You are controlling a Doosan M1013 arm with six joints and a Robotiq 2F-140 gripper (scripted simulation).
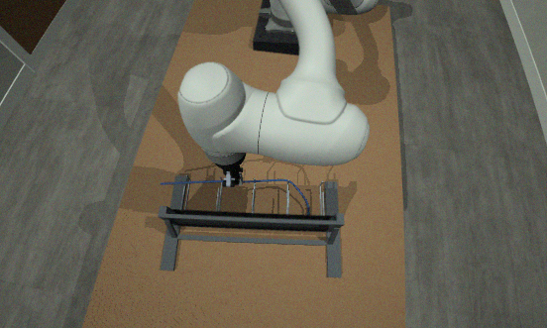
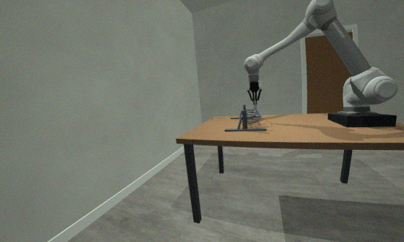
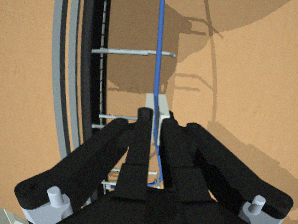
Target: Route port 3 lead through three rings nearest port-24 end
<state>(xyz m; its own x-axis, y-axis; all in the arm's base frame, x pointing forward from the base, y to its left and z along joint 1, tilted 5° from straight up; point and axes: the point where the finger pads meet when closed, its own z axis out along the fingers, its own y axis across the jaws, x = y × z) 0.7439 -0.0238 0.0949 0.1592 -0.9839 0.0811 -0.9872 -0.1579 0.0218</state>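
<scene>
Right now the dark grey rack is 90 mm below my hand, 90 mm ahead of it and 60 mm to the left of it.
</scene>
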